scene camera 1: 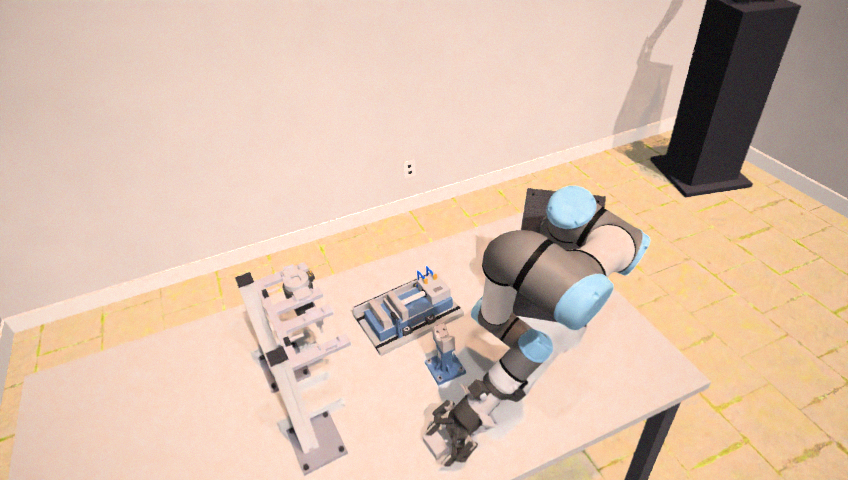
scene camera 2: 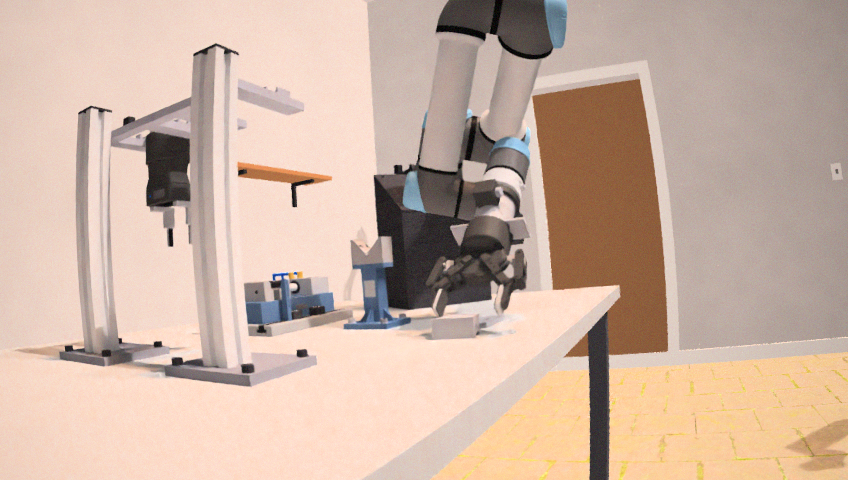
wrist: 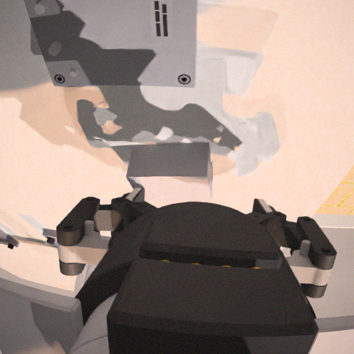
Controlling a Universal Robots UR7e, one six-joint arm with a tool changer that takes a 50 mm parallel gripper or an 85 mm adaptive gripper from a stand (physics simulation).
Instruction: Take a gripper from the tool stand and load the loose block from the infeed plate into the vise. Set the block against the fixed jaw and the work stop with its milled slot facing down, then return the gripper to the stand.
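Places are measured from the arm's base along level axes (x back, y left, z down), in centimetres.
Pixels of known places: hand, its tool point: point(scene camera 2: 491, 225); arm's base, origin of its link: point(scene camera 1: 566, 233).
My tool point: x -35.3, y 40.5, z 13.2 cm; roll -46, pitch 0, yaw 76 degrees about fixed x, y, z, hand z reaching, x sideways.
Note:
For each thing: its top centre in the pictures, then the offset to it from my tool point. "spot": a spot on its surface instead.
- loose block, centre of its top: point(scene camera 2: 455, 316) point(scene camera 1: 435, 441) dy +0.7, dx -12.0, dz +12.9 cm
- vise, centre of its top: point(scene camera 2: 275, 278) point(scene camera 1: 406, 294) dy -45.4, dx -12.1, dz +6.0 cm
- blue post with a V-shaped top, a spot on its surface: point(scene camera 2: 373, 291) spot: dy -22.1, dx -6.2, dz +9.4 cm
The loose block point(scene camera 1: 436, 443) point(scene camera 2: 454, 327) point(wrist: 171, 160) is a plain light-grey box. In the wrist view it lies on the table past the near edge of the grey plate point(wrist: 170, 60), apart from it. My gripper point(scene camera 1: 443, 446) point(scene camera 2: 470, 308) point(wrist: 199, 201), the black adaptive one, is open and tilted, with its fingertips spread above and close to the block. Nothing is between them. The block's slot cannot be made out. The vise point(scene camera 1: 410, 306) point(scene camera 2: 291, 302), blue with grey jaws, stands on its base beyond a blue post. The tool stand point(scene camera 1: 291, 404) point(scene camera 2: 214, 208) is at the left.
The other gripper point(scene camera 1: 297, 284) point(scene camera 2: 167, 172) hangs in the tool stand. A blue post with a V-shaped top point(scene camera 1: 444, 353) point(scene camera 2: 373, 291) stands between the vise and my gripper. The table's edge point(scene camera 2: 505, 386) runs along the right in scene camera 2.

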